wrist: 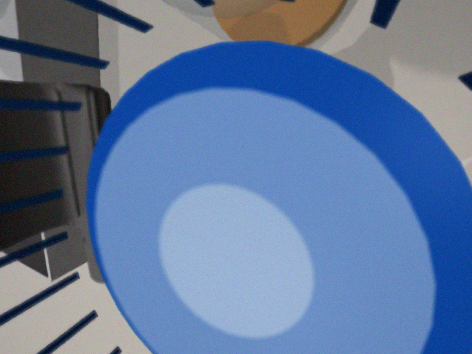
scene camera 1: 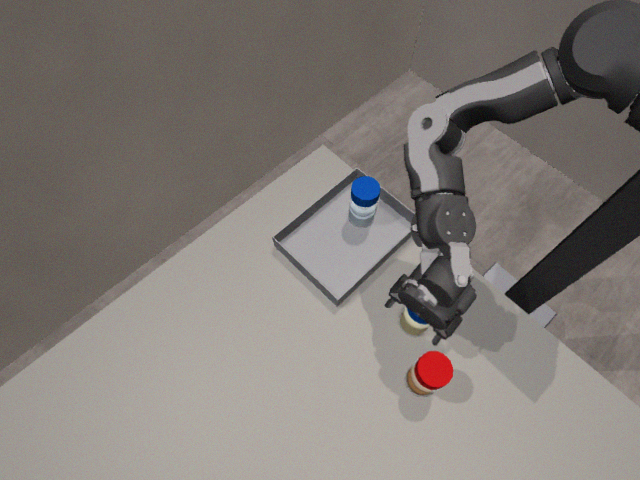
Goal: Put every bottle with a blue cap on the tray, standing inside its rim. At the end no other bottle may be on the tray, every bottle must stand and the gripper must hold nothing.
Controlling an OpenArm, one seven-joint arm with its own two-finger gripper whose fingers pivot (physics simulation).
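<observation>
A blue-capped bottle with pale yellow contents (scene camera 1: 413, 325) (wrist: 235, 260) stands on the table, partly under the gripper; its cap fills much of the wrist view. My gripper (scene camera 1: 413, 321) is open, with its fingertips on either side of this bottle. Another blue-capped bottle (scene camera 1: 365, 192) stands inside the tray (scene camera 1: 305, 270) (wrist: 50, 30), near its back corner. A red-capped bottle (scene camera 1: 433, 370) with brown contents stands on the table in front of the gripper. Part of a bottle with orange-brown contents (wrist: 310, 25) shows at the top of the wrist view; its cap colour is hidden.
The tray's nearest corner lies left of and a little behind the gripper. The red-capped bottle is close to the right fingertip in the scene view. The table edge (scene camera 1: 578, 356) runs behind and to the right of the gripper, beside a black post (scene camera 1: 578, 248).
</observation>
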